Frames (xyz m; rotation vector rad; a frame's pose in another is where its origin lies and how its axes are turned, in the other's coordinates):
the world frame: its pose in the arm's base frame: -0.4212 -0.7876 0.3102 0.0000 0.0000 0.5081
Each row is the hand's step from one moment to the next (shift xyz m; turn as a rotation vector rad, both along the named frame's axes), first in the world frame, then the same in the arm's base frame.
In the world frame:
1: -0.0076 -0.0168 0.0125 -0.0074 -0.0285 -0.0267
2: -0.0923 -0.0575 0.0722 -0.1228 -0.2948 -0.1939
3: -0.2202 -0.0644 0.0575 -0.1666 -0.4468 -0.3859
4: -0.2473 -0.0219 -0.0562 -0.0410 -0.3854 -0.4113
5: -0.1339 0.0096 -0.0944 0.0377 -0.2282 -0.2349
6: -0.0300 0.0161 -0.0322 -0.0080 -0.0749 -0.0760
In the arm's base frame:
1: 0.0015 -0.0184 0.0125 0.0074 -0.0285 -0.0267
2: -0.0527 -0.0951 0.0722 0.0361 -0.3173 -0.1939
3: -0.1611 -0.1634 0.0575 0.0718 -0.4714 -0.3859
4: -0.2054 -0.1394 -0.0562 0.1517 -0.3567 -0.4113
5: -0.1217 -0.0568 -0.0944 0.1440 -0.1810 -0.2349
6: -0.0340 -0.0005 -0.0322 0.0295 -0.0693 -0.0760

